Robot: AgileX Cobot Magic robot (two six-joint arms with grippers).
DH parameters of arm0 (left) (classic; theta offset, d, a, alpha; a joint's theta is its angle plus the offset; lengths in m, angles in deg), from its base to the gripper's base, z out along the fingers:
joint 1: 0 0.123 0 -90
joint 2: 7.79 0 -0.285 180
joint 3: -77.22 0 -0.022 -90
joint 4: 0 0.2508 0 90
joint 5: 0 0 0.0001 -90
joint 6: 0 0.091 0 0
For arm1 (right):
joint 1: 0 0.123 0 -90
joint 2: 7.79 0 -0.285 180
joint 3: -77.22 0 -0.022 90
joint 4: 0 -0.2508 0 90
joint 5: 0 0 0.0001 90
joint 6: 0 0.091 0 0
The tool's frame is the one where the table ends.
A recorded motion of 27 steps. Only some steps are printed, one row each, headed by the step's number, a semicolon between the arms.
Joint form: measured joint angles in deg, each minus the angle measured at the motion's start. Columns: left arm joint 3, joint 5, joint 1, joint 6, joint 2, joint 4; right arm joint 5, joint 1, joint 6, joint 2, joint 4, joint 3.
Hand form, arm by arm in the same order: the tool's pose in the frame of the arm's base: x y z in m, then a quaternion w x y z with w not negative. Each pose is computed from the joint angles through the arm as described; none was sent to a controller.
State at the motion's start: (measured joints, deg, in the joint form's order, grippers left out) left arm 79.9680 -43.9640 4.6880 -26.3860 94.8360 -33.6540; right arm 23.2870 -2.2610 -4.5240 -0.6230 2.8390 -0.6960
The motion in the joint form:
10: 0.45 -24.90 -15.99 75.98 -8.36 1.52; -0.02 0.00 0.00 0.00 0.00 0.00
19: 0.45 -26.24 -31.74 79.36 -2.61 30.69; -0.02 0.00 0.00 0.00 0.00 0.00
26: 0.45 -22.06 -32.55 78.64 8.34 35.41; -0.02 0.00 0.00 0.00 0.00 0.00
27: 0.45 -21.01 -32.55 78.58 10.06 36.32; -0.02 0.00 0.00 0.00 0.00 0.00
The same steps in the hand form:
10: 0.2890 -0.1038 0.3520 0.24724 0.43357 0.84275 -0.20165; 0.0514 -0.0038 0.1733 0.58285 -0.02873 0.81015 -0.05584
19: 0.2844 -0.1502 0.3071 0.11574 0.63407 0.76456 0.00081; 0.0514 -0.0038 0.1733 0.58285 -0.02873 0.81015 -0.05584
26: 0.3171 -0.1647 0.2431 0.04990 0.64672 0.76067 0.02543; 0.0514 -0.0038 0.1733 0.58285 -0.02873 0.81015 -0.05584
27: 0.3222 -0.1660 0.2325 0.04267 0.64898 0.75896 0.03122; 0.0514 -0.0038 0.1733 0.58285 -0.02873 0.81015 -0.05584

